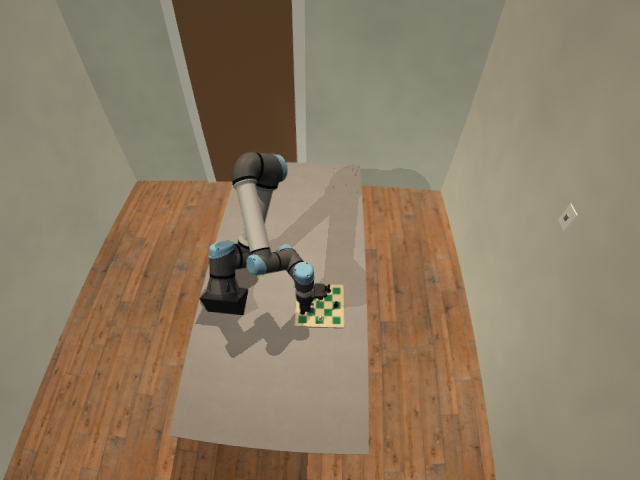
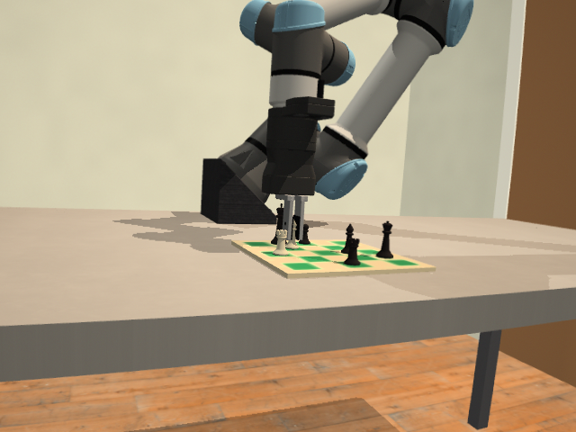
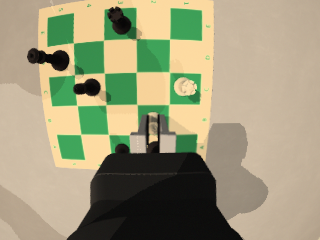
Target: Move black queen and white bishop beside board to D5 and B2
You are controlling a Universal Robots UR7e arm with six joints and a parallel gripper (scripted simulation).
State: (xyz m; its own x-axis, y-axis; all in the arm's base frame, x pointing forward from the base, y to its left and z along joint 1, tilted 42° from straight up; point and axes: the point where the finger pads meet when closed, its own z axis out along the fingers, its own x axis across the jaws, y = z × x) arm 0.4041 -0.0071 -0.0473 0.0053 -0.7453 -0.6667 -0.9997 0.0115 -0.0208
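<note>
The black king lies 40 mm behind my hand. Also, from my hand: chessboard: 40 mm ahead, 40 mm to the left, 30 mm below; then black queen: 80 mm ahead, 110 mm to the left, 10 mm below; then black pawn: 40 mm behind, 40 mm to the left, 20 mm below.
</note>
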